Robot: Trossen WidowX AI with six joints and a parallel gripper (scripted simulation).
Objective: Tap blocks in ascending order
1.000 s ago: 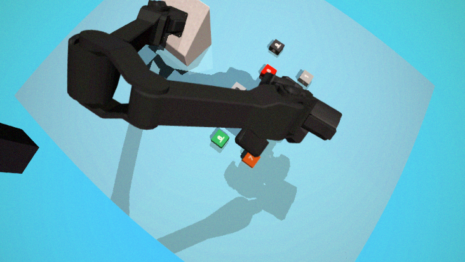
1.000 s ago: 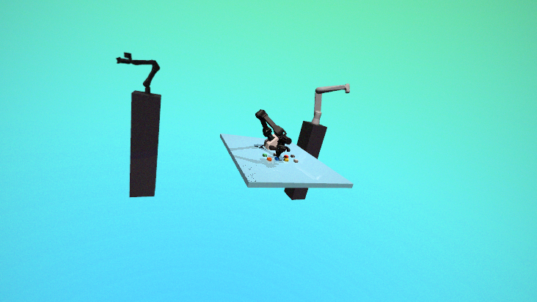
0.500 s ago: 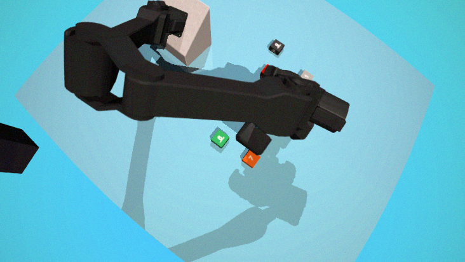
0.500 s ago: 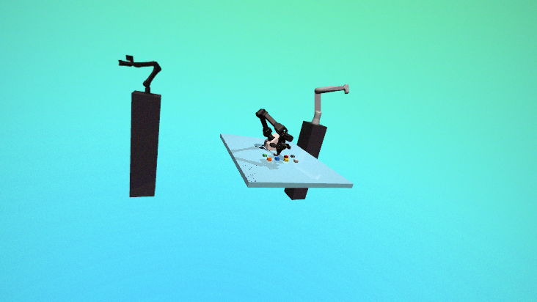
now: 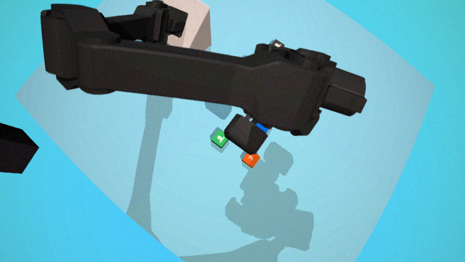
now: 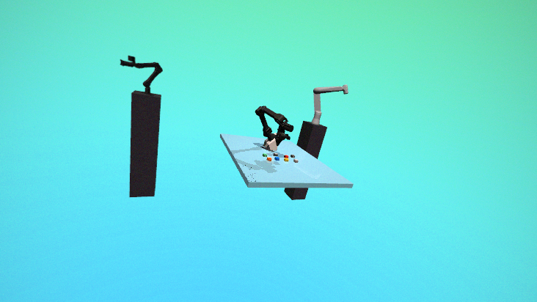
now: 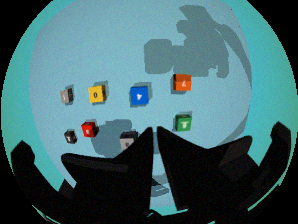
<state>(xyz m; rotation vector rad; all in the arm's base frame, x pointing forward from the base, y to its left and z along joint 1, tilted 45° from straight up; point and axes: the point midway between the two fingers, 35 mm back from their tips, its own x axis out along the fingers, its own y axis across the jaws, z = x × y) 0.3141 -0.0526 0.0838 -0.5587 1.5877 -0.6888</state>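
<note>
The green block lies 110 mm below my gripper tip, 70 mm to the right of it and 50 mm behind it. Also, from my gripper tip: orange block 110 mm below, 70 mm to the right, 40 mm ahead; then white block 110 mm below, 90 mm behind, 60 mm to the left; then blue block 110 mm below, 20 mm to the left, 20 mm ahead.
</note>
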